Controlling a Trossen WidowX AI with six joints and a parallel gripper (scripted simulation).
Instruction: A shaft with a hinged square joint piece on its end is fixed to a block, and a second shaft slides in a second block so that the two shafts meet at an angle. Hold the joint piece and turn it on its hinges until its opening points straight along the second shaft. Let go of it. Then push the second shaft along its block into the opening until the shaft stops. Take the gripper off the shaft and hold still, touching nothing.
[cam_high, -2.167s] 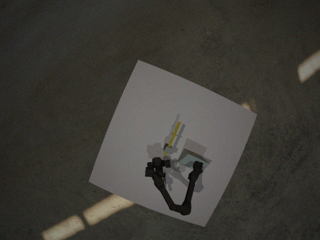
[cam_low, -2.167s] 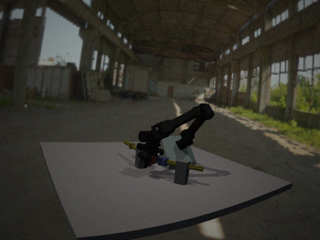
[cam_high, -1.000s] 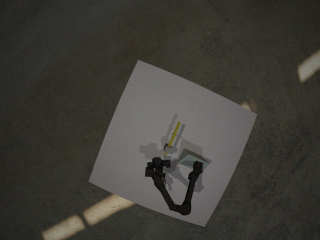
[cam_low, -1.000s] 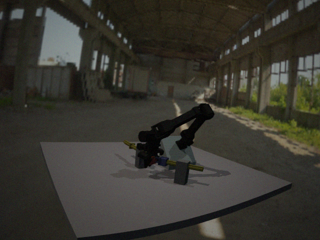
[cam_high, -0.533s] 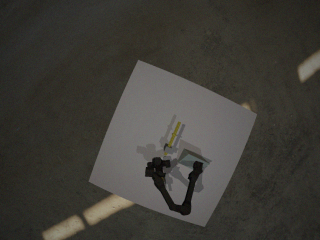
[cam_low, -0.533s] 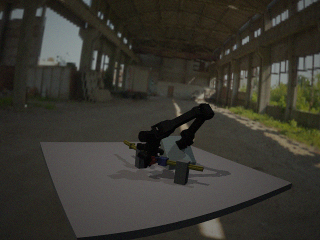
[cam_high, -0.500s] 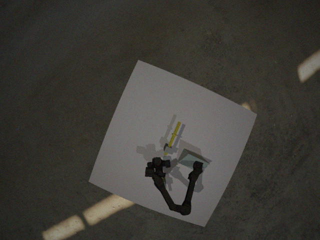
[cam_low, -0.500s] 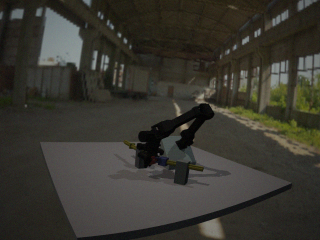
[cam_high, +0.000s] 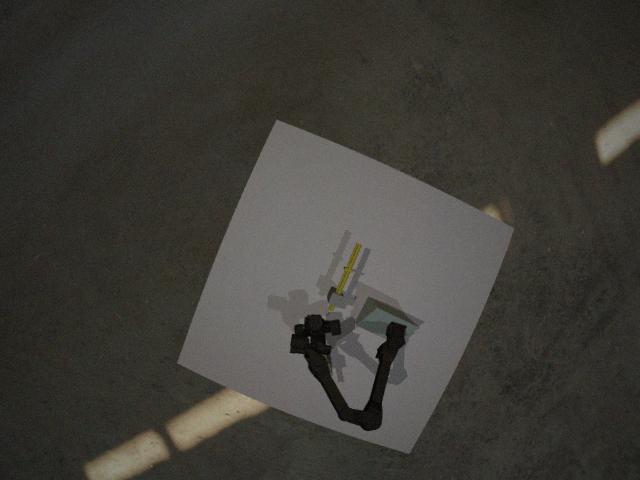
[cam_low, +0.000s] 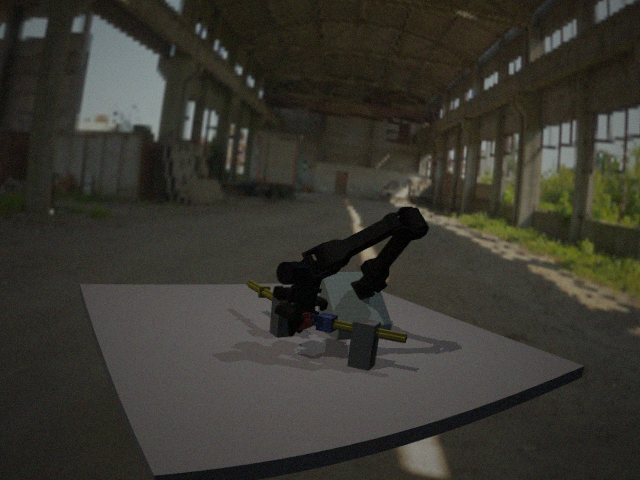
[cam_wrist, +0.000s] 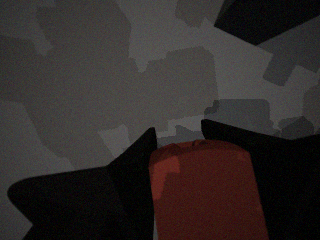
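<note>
Now: gripper tip 4 cm below the red joint piece, 2 cm to the right of it and 1 cm past it.
</note>
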